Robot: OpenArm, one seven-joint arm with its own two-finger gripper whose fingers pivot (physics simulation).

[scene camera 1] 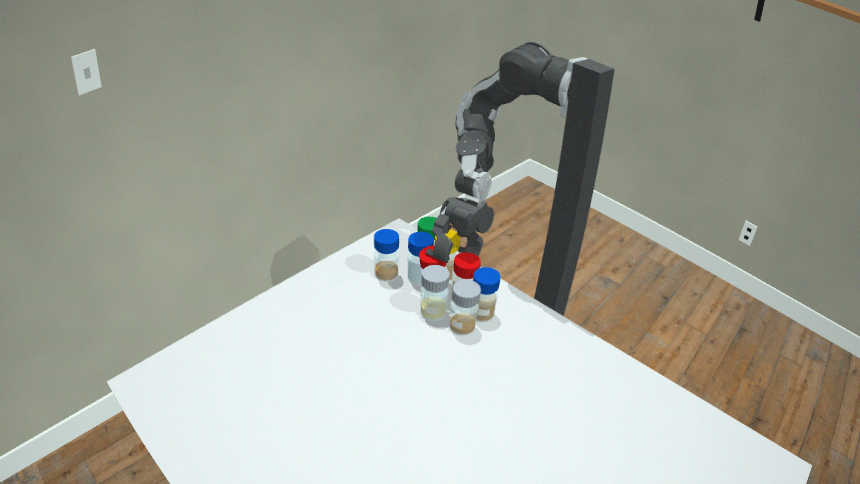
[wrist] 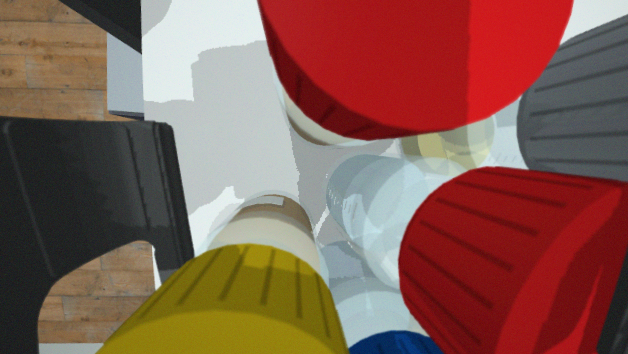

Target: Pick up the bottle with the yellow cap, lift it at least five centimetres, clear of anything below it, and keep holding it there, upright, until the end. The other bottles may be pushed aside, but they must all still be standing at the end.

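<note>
The yellow-capped bottle (scene camera 1: pixel 451 242) (wrist: pixel 240 300) stands in the bottle cluster, partly hidden by my fingers in the scene view. My gripper (scene camera 1: pixel 457 254) (wrist: pixel 339 215) is open and low over the cluster, with its fingers at cap height. In the wrist view one finger is left of the yellow cap. The other shows at the right edge, against or very close to a red-capped bottle (scene camera 1: pixel 430 258) (wrist: pixel 490 255). Both that red cap and the yellow cap lie between the fingers. A second red-capped bottle (scene camera 1: pixel 467 263) (wrist: pixel 410 60) stands in front. Whether the nearer red-capped bottle leans is unclear.
Blue-capped bottles (scene camera 1: pixel 420 243) (wrist: pixel 395 344) and a green-capped bottle (scene camera 1: pixel 428 225) stand close by. Grey-capped bottles (scene camera 1: pixel 435 278) (wrist: pixel 580 115) and another blue-capped bottle (scene camera 1: pixel 486 281) stand in front. The cluster is near the white table's (scene camera 1: pixel 361 391) back corner, beside the dark post (scene camera 1: pixel 574 180).
</note>
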